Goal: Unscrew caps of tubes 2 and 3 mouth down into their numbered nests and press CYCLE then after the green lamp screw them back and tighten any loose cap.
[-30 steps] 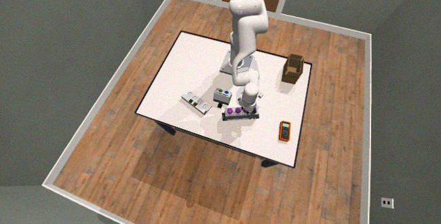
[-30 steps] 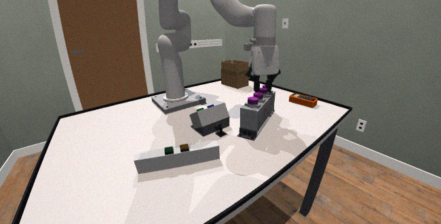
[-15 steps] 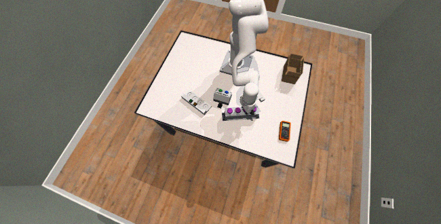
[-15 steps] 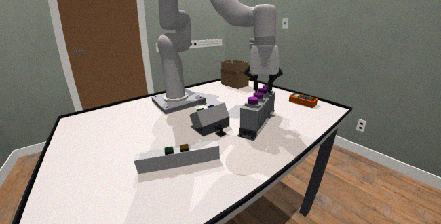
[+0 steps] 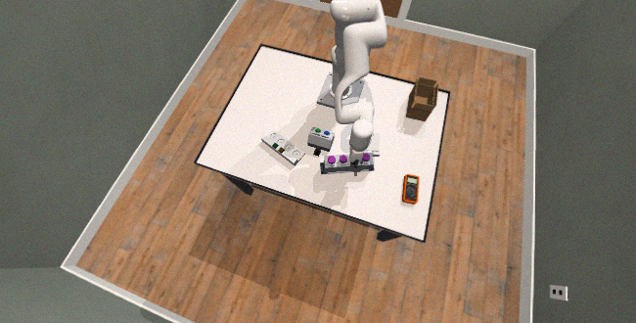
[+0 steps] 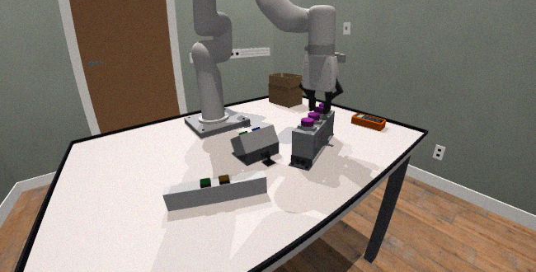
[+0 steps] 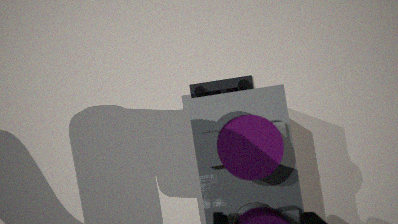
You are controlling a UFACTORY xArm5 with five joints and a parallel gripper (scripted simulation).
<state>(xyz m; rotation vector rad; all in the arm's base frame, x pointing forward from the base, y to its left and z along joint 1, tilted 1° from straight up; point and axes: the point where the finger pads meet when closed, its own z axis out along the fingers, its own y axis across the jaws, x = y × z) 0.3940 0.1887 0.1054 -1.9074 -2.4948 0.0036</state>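
Now: the purple cap 1 cm below my hand. The rest, counted from my hand: key housing 19 cm to the right, 8 cm below, 8 cm behind; blue key 17 cm to the right, 10 cm behind, 6 cm below; grey decapping station 13 cm below, 2 cm to the right, 1 cm ahead.
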